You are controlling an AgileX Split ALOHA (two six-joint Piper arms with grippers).
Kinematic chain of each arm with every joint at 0, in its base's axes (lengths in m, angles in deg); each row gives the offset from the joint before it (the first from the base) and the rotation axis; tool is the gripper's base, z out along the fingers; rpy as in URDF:
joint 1: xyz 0 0 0.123 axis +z
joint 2: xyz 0 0 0 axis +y
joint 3: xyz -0.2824 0 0.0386 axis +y
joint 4: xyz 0.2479 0 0.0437 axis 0.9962 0 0.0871
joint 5: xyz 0 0 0 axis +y
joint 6: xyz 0.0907 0 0.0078 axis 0.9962 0 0.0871
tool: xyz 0 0 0 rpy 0 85 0
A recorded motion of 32 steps. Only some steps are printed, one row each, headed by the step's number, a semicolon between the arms.
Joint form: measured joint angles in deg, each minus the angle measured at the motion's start. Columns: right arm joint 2, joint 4, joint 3, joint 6, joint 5, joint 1; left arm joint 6, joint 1, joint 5, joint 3, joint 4, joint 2.
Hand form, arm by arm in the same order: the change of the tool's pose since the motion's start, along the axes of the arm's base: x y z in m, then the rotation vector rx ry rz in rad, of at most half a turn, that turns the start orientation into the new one. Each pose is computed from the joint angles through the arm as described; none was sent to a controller.
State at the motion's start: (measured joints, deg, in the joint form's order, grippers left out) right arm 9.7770 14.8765 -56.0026 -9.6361 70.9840 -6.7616; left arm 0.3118 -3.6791 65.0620 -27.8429 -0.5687 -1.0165
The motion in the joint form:
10: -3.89 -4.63 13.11 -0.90 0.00 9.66; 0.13 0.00 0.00 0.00 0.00 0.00
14: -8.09 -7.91 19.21 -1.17 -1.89 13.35; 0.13 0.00 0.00 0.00 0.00 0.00
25: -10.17 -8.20 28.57 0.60 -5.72 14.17; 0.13 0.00 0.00 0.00 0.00 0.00
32: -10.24 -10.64 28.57 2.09 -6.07 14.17; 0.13 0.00 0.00 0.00 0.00 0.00
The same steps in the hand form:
10: 0.0181 -0.0137 -0.0579 -0.0643 0.1599 0.1156; 0.0000 0.0000 0.0000 0.0019 -0.0001 -0.0012
14: 0.0201 -0.0202 -0.0847 -0.1103 0.1579 0.1373; 0.0000 0.0000 0.0000 0.0019 -0.0001 -0.0012
25: 0.0369 -0.0191 -0.1236 -0.0859 0.2238 0.1318; 0.0000 0.0000 0.0000 0.0019 -0.0001 -0.0012
32: 0.0377 -0.0225 -0.1234 -0.0947 0.2194 0.0929; 0.0000 0.0000 0.0000 0.0019 -0.0001 -0.0012

